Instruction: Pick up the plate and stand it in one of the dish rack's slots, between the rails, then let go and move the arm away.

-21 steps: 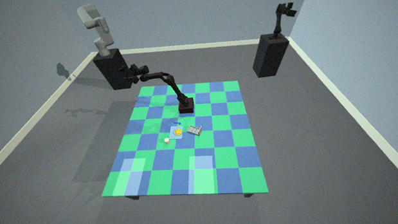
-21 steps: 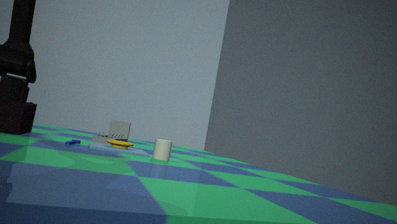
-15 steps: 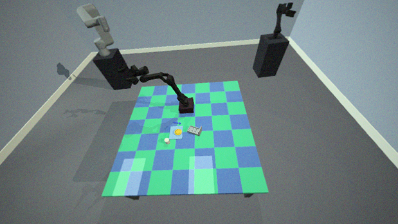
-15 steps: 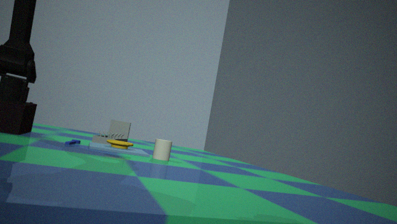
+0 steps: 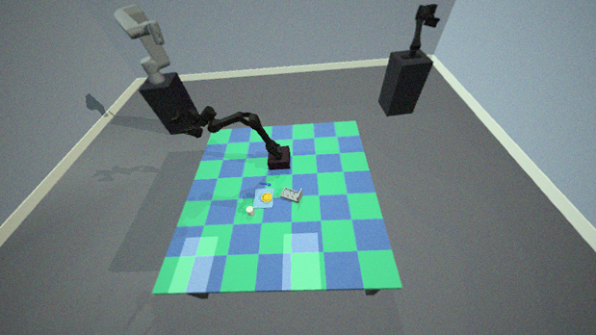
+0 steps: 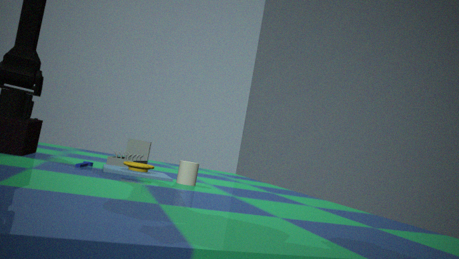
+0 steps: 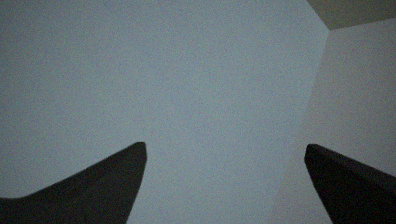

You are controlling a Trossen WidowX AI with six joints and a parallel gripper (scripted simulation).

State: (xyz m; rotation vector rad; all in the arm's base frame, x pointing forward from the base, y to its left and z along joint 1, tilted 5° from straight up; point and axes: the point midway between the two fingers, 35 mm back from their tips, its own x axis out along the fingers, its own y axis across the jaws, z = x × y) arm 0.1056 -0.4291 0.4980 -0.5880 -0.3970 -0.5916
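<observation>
My gripper tip is 16 cm short of the yellow plate, 38 cm to the right of it and 54 cm above it. Round my gripper tip: light blue mat 15 cm ahead, 36 cm to the left, 56 cm below; blue spoon 4 cm ahead, 37 cm to the left, 55 cm below; beige cup 25 cm ahead, 28 cm to the left, 53 cm below.
</observation>
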